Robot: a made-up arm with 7 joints.
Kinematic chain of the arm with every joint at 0, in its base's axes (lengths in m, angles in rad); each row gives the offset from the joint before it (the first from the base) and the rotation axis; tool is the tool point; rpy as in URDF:
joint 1: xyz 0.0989 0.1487 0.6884 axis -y
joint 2: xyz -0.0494 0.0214 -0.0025 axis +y
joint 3: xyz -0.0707 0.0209 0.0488 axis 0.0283 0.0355 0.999
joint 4: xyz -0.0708 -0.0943 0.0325 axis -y
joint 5: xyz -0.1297 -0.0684 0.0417 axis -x
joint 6: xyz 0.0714 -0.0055 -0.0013 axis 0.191 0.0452 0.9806
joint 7: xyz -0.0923 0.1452 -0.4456 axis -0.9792 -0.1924 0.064
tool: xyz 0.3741 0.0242 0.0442 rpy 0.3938 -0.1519 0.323
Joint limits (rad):
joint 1: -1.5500..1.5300
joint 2: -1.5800..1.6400
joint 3: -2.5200..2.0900
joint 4: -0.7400..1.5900
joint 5: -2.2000..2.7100
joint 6: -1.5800..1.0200
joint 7: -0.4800..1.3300
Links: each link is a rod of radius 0.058 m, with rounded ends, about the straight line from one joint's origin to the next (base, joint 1, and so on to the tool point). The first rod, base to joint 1, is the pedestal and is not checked.
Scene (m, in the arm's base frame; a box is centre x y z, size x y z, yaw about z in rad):
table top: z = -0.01
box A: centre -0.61 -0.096 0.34 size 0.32 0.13 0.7 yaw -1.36
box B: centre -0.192 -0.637 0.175 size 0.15 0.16 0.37 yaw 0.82
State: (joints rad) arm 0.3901 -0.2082 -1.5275 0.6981 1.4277 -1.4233 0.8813
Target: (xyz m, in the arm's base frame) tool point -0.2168 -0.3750 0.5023
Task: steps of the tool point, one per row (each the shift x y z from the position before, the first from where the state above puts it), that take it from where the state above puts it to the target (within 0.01 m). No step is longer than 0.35 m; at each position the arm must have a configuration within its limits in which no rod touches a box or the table.
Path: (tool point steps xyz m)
1: 0.0591 0.0219 0.2456
2: 0.0981 0.0208 0.1708
3: 0.1035 0.0427 0.1043
4: 0.0964 0.0791 0.0456
5: -0.0289 -0.2103 0.0617
6: 0.0295 -0.1977 0.0179
7: 0.0752 -0.1627 -0.0114
8: 0.1040 -0.1181 -0.0273
9: 0.1176 -0.0736 -0.0334
10: 0.1211 -0.0350 -0.0342
11: -0.2563 -0.0518 -0.1652
12: -0.1034 -0.0191 -0.2706
13: 0.0781 0.0091 -0.2518

